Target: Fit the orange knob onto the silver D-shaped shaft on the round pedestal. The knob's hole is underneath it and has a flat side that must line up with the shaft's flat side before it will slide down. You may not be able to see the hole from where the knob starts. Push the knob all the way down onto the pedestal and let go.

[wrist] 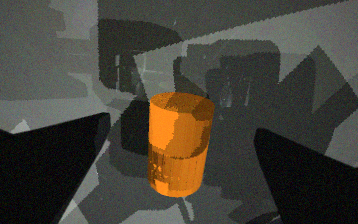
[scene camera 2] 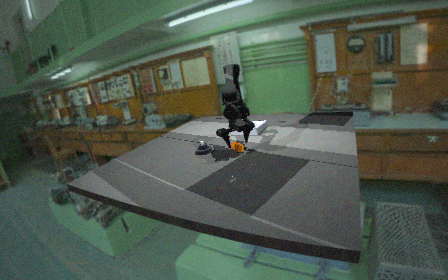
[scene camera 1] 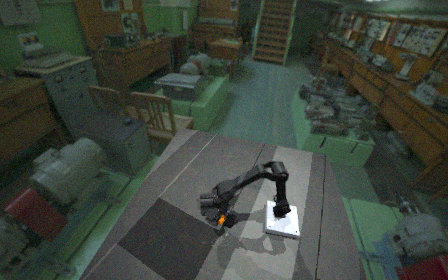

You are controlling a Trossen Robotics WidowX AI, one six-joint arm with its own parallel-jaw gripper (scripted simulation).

Scene:
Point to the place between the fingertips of my gripper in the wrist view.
183, 127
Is my gripper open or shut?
Open.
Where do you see an orange knob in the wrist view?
180, 124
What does my gripper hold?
Nothing.

